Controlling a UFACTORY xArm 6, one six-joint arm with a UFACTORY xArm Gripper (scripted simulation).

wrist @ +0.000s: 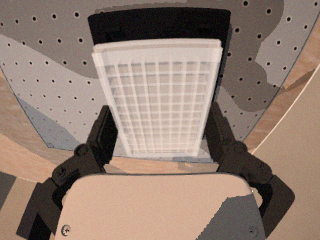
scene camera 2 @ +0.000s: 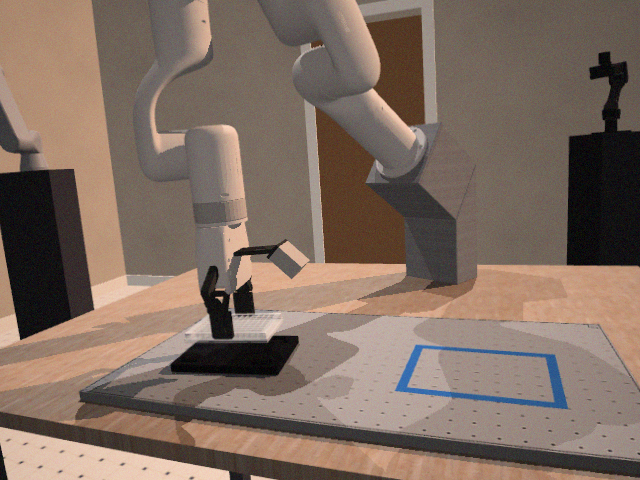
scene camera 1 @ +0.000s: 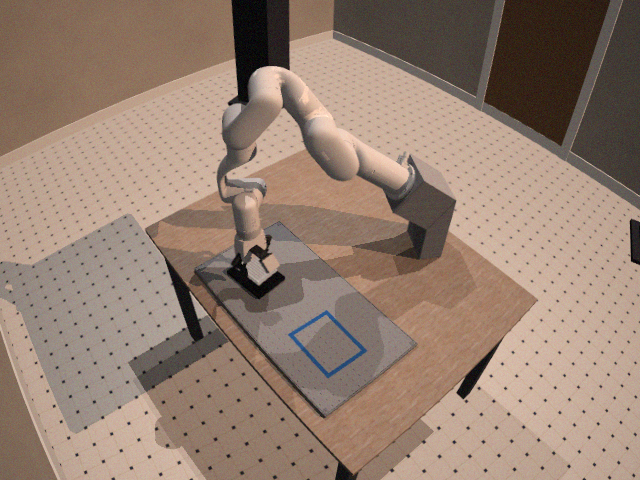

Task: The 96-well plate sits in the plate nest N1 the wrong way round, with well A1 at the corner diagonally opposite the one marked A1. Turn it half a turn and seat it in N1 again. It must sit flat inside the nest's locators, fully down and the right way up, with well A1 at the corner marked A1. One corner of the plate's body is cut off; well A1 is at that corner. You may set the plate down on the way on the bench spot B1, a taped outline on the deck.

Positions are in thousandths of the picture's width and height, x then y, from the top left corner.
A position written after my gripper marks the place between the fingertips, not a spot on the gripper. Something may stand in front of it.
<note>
In view: my gripper (scene camera 2: 368, 680), a 96-well plate (scene camera 2: 393, 682) and a black plate nest N1 (wrist: 417, 115).
The 96-well plate shows as well in the wrist view (wrist: 495, 523). My gripper also shows in the wrist view (wrist: 502, 481) and in scene camera 1 (scene camera 1: 398, 555).
</note>
